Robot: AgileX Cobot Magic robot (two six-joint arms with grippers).
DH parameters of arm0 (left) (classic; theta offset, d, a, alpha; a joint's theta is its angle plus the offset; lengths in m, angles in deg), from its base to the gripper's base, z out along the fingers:
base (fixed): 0 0 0 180
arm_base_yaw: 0 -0.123 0 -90
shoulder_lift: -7.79 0 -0.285 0
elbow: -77.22 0 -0.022 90
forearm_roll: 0 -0.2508 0 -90
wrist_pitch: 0 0 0.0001 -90
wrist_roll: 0 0.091 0 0
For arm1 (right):
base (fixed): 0 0 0 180
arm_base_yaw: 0 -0.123 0 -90
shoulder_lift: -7.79 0 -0.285 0
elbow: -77.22 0 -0.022 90
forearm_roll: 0 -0.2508 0 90
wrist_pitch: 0 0 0.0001 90
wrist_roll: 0 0.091 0 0
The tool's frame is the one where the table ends.
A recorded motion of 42 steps. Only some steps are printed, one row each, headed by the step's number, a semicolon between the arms.
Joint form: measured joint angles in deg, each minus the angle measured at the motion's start. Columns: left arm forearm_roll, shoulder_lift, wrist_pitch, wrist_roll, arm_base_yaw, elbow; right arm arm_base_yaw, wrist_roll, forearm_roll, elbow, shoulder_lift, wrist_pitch.
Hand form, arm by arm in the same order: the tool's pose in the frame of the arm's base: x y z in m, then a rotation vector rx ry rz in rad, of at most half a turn. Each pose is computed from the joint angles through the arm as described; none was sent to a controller.
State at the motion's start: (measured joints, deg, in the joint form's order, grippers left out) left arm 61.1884 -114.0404 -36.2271 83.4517 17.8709 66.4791; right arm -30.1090 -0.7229 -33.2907 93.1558 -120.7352 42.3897
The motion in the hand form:
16: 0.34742 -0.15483 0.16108 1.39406 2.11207 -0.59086; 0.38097 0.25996 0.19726 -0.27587 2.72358 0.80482
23: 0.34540 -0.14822 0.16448 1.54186 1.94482 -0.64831; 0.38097 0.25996 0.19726 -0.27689 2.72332 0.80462
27: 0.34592 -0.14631 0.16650 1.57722 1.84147 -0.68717; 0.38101 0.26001 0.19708 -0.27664 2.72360 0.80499
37: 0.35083 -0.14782 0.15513 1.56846 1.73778 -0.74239; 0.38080 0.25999 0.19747 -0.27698 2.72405 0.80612
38: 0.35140 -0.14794 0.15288 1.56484 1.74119 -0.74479; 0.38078 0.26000 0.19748 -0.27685 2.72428 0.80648
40: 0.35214 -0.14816 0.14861 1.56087 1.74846 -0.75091; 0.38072 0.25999 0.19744 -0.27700 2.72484 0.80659
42: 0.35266 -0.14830 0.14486 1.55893 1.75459 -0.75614; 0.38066 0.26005 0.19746 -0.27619 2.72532 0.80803
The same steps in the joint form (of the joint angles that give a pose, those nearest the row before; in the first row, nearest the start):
16: -4.59 3.13 -3.98 8.42 -1.27 -0.11; 0.00 -0.73 -0.06 0.07 0.02 0.00
23: -1.45 3.10 -10.09 20.64 -3.35 -0.11; 0.00 -0.77 -0.06 0.07 0.02 0.00
27: 2.22 2.78 -13.15 27.78 -4.42 -0.10; 0.00 -0.79 -0.09 0.08 -0.01 0.00
37: 9.30 -0.09 -15.69 37.33 -5.25 -0.10; 0.00 -0.79 -0.13 0.07 0.04 0.08
38: 9.61 -0.47 -15.58 37.56 -5.25 -0.10; 0.00 -0.78 -0.14 0.07 0.04 0.09
40: 9.99 -1.16 -15.47 37.86 -5.25 -0.10; 0.00 -0.79 -0.15 0.07 0.04 0.12
42: 10.25 -1.75 -15.39 38.10 -5.25 -0.10; 0.00 -0.79 -0.22 0.07 0.04 0.15

